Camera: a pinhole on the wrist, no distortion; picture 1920 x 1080 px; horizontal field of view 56.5 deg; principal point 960.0 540.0 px. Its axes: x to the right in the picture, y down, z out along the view. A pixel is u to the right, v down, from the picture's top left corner.
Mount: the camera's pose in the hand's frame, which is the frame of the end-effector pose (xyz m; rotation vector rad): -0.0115 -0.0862 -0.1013 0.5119 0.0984 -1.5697
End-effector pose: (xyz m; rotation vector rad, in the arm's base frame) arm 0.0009 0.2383 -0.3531 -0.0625 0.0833 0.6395
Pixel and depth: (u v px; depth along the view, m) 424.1 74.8 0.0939
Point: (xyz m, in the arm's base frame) 0.0078 0.1273 -0.3571
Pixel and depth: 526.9 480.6 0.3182
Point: 0.0073 0.0878 -0.1305
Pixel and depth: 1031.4 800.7 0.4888
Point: 0.1399 -0.0062 0.0064
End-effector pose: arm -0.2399 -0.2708 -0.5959 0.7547 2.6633 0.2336
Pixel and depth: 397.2 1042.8 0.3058
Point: -0.1994 -0.3609 -0.8337
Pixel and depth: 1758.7 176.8 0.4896
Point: -0.1889 -0.7695 -0.8547
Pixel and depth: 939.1 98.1 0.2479
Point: -0.1730 -0.4802 -0.6964
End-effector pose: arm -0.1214 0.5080 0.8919 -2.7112 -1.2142 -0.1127
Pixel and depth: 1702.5 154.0 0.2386
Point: -0.3975 0.6021 0.8470
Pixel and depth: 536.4 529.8 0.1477
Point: -0.2363 0.5493 0.8553
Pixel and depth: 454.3 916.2 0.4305
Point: -0.2508 0.6362 0.5585
